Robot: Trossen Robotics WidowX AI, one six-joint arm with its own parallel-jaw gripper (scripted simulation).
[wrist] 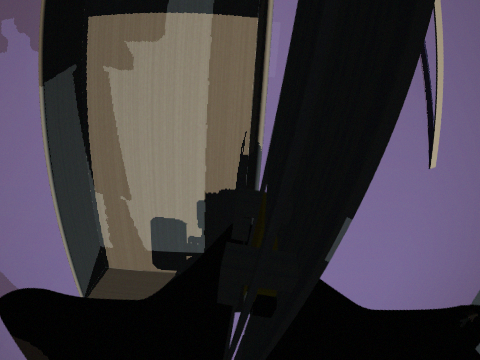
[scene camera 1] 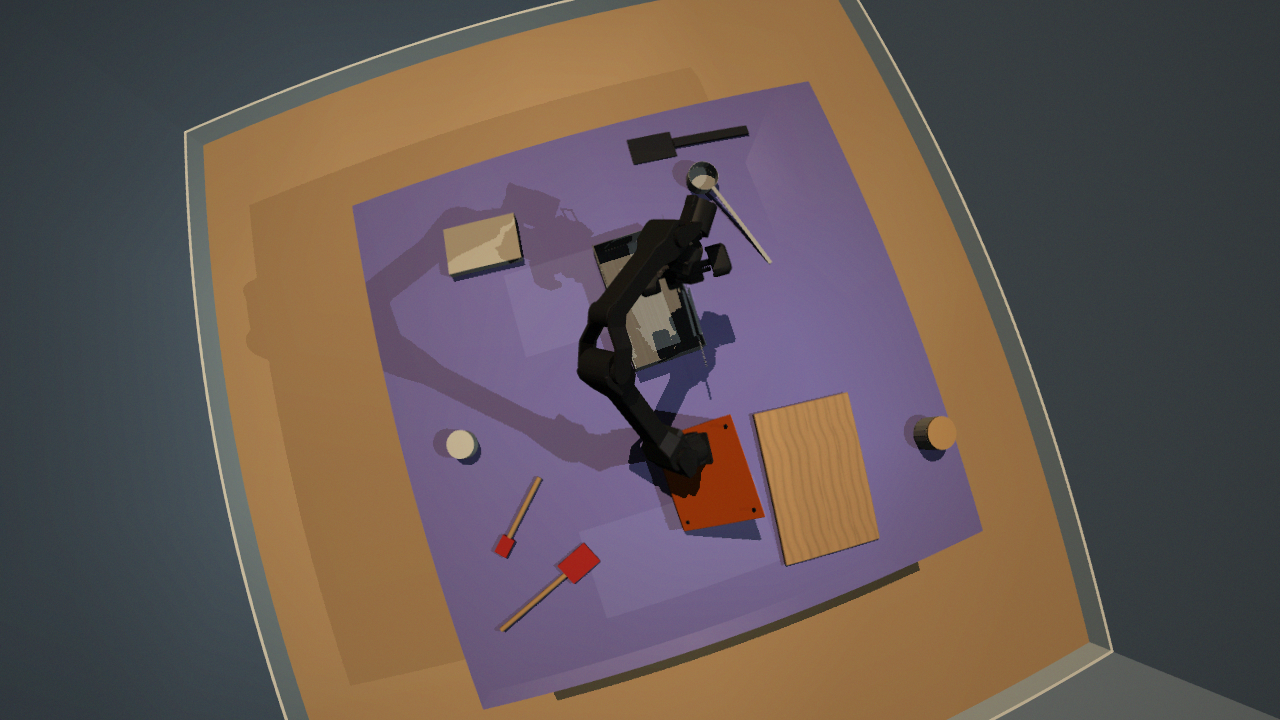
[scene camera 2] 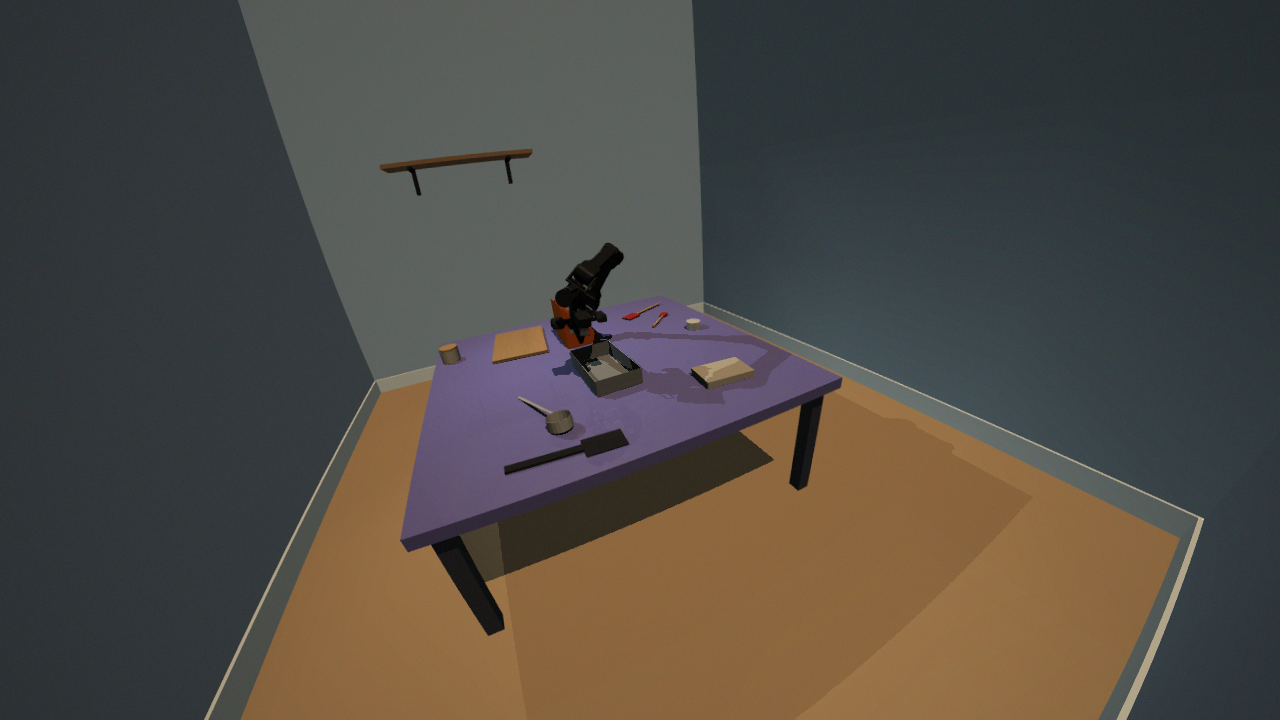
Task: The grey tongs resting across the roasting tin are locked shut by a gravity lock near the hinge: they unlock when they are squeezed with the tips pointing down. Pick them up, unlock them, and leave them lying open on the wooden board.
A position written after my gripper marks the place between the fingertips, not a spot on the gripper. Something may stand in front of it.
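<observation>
My gripper (scene camera 1: 680, 281) is there, and you get the gripper (wrist: 243, 233) and again the gripper (scene camera 2: 581, 343). There's a tan block (scene camera 1: 481, 245), which is the same tan block (scene camera 2: 723, 372), and the tan block is out of frame in the wrist view. I also see a black spatula (scene camera 1: 646, 149), the same black spatula (scene camera 2: 607, 441), and the black spatula is out of frame in the wrist view. Then there's a wooden board (scene camera 1: 820, 494), plus a roasting tin (scene camera 1: 658, 326).
</observation>
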